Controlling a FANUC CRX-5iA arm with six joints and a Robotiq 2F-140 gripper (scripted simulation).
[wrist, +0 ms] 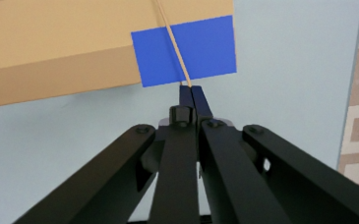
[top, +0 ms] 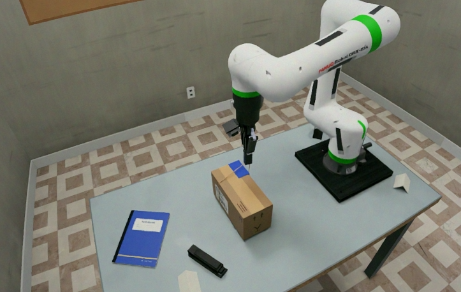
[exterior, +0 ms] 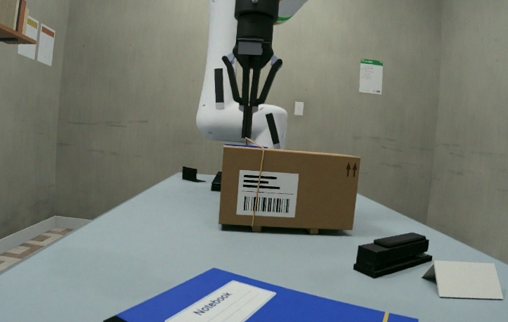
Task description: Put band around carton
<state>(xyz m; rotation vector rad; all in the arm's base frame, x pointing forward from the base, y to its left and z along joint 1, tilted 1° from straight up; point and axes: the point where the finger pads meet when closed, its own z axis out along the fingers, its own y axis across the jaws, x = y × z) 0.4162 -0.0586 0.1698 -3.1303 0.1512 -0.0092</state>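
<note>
Right now my hand is 60 mm above the blue corner guard and 30 mm short of it. From my hand the other things lie so: blue notebook: 440 mm ahead, 190 mm below, 40 mm to the left; then black bracket: 470 mm behind, 180 mm to the right, 180 mm below.
</note>
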